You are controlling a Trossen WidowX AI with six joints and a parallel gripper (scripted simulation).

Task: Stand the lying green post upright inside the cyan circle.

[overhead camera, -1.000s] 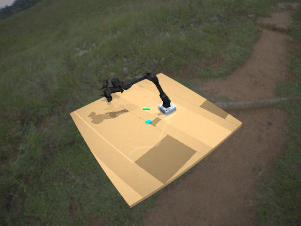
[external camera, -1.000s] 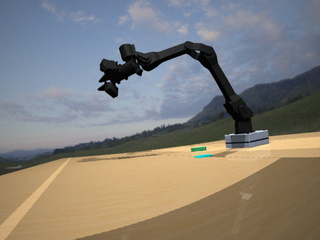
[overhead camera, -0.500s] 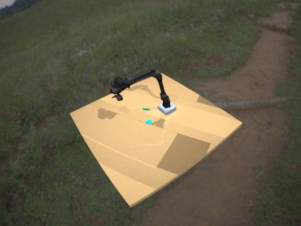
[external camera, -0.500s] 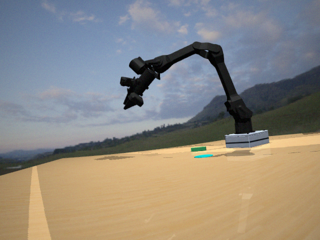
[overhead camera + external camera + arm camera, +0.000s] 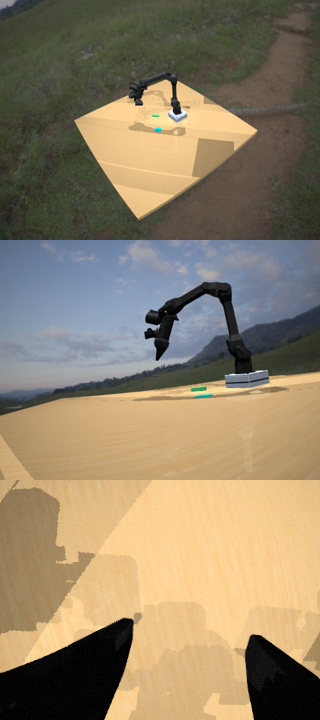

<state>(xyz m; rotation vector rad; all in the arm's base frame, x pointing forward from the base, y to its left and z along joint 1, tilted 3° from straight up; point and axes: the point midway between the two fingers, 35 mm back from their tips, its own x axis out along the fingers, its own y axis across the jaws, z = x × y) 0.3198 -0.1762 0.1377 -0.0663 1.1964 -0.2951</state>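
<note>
The green post is 160 mm behind my gripper tip, 70 mm to the left of it and 150 mm below it.
</note>
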